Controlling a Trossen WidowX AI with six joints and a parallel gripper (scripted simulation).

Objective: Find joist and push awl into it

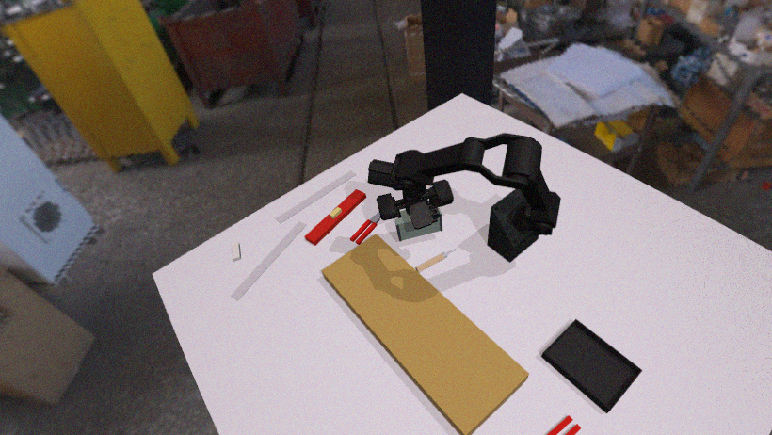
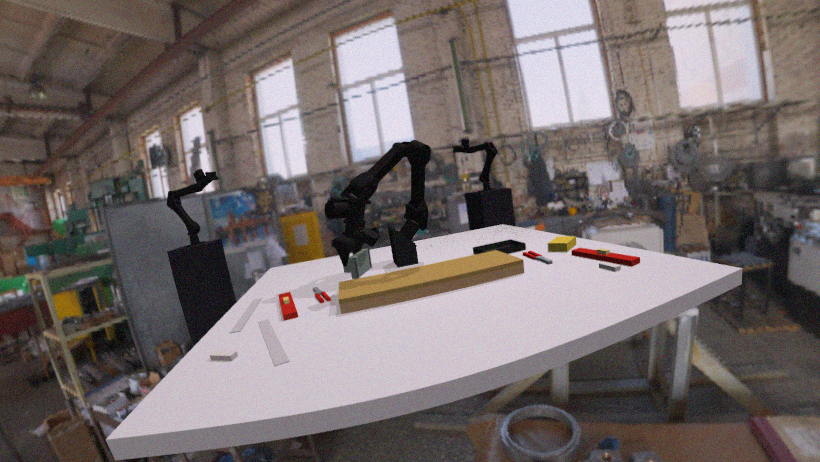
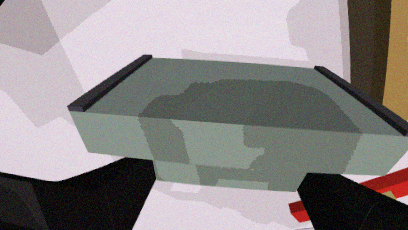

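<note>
Now: gripper tip 1 cm to the right of the stud finder and 1 cm past it. Also, from my gripper tip: yellow block (72 cm to the left, 19 cm ahead, 6 cm below); then black tray (55 cm to the left, 6 cm below, 3 cm ahead); then awl (11 cm to the left, 7 cm below, 3 cm ahead).
</note>
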